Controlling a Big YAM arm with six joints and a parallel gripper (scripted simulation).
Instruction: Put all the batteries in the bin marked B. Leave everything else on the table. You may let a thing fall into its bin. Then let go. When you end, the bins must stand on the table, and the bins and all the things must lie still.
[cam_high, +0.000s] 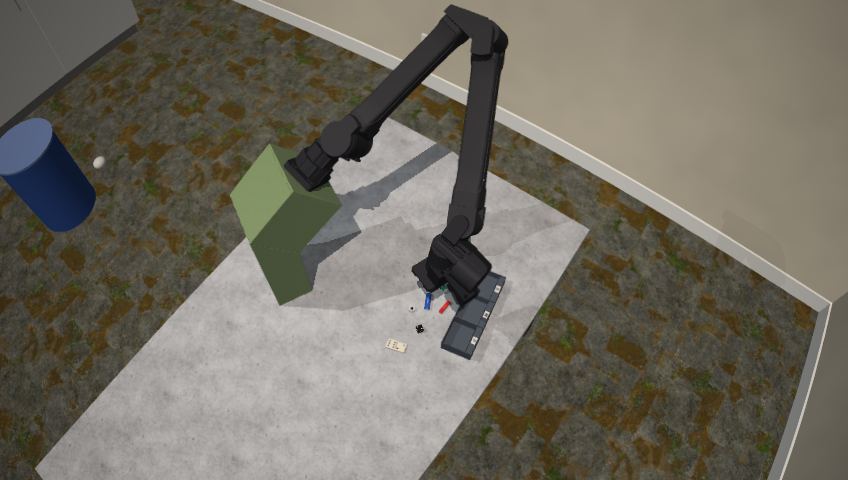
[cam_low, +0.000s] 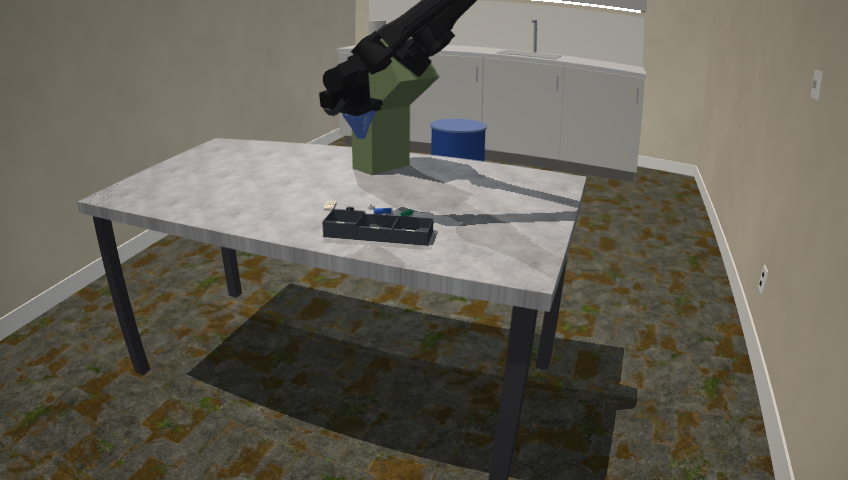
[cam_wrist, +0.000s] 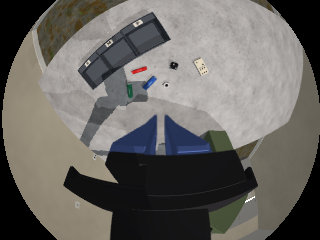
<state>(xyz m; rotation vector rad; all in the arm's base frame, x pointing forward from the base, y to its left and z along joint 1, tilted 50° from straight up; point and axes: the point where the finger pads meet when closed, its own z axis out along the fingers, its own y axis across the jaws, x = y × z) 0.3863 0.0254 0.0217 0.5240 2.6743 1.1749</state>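
Right now the dark three-compartment bin is 8 cm ahead of my hand, 9 cm to the left of it and 20 cm below it. The rest, counted from my hand: black die 1 cm behind, 4 cm to the right, 21 cm below; red battery 1 cm ahead, 5 cm to the left, 21 cm below; blue battery 4 cm behind, 4 cm to the left, 21 cm below.
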